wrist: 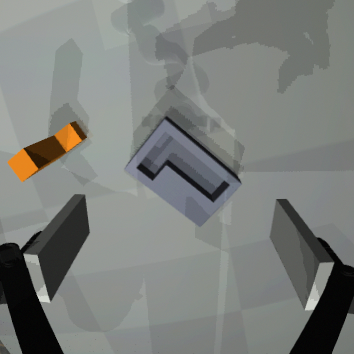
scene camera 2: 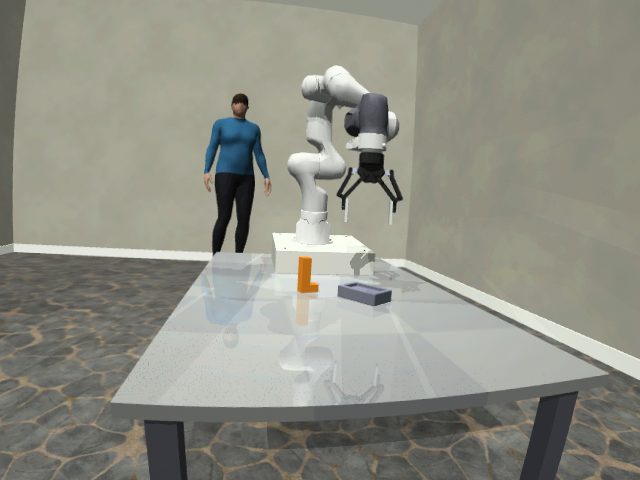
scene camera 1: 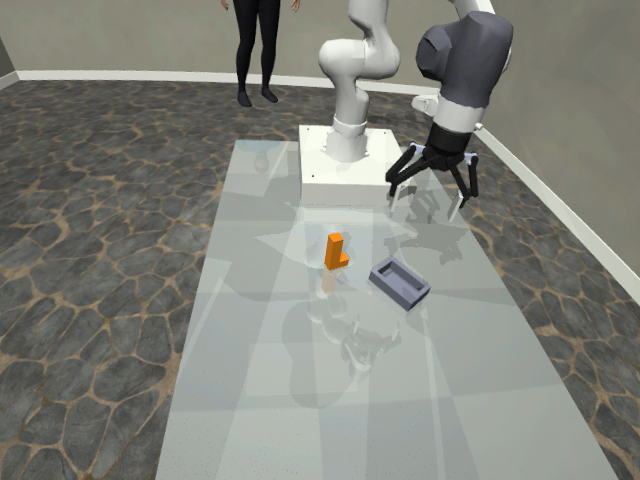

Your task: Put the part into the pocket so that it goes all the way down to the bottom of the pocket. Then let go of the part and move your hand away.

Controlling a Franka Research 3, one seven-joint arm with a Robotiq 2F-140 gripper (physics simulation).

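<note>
The orange L-shaped part (scene camera 1: 333,252) (scene camera 2: 304,274) (wrist: 51,149) stands upright on the table, its long leg up and its short foot on the table top. The grey-blue block with the L-shaped pocket (scene camera 1: 405,296) (scene camera 2: 364,295) (wrist: 177,185) lies flat to the right of the part, apart from it; the pocket is empty. My gripper (scene camera 1: 425,209) (scene camera 2: 368,212) (wrist: 179,216) is open and empty, high above the table. In the wrist view the block shows ahead of and between the fingers, and the part shows at the left, beyond the left finger.
The table (scene camera 1: 268,434) (scene camera 2: 361,410) carries the part and the block. The white robot base (scene camera 1: 351,193) (scene camera 2: 323,264) stands at its far end. A person (scene camera 1: 256,41) (scene camera 2: 238,147) stands on the floor behind the table, to the left of the arm.
</note>
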